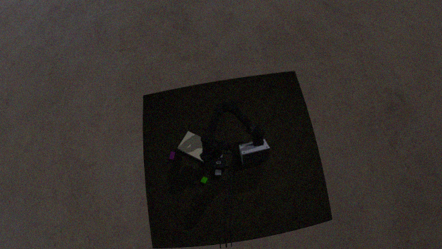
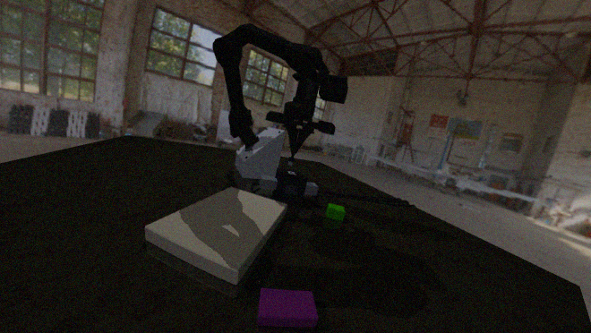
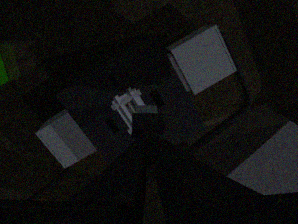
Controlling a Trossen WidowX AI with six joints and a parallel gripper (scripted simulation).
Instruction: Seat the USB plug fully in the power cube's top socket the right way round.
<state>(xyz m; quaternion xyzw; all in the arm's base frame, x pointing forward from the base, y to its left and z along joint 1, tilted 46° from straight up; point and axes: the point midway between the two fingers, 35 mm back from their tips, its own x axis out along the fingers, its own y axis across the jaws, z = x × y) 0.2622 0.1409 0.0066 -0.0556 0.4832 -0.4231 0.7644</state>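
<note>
Right now the USB plug is 10 mm below my gripper tip. The rest, counted from my gripper tip: green cube (110 mm ahead, 110 mm to the left, 120 mm below); then USB socket (10 mm to the left, 60 mm below); then flat slab (160 mm ahead, 140 mm to the right, 120 mm below).
</note>
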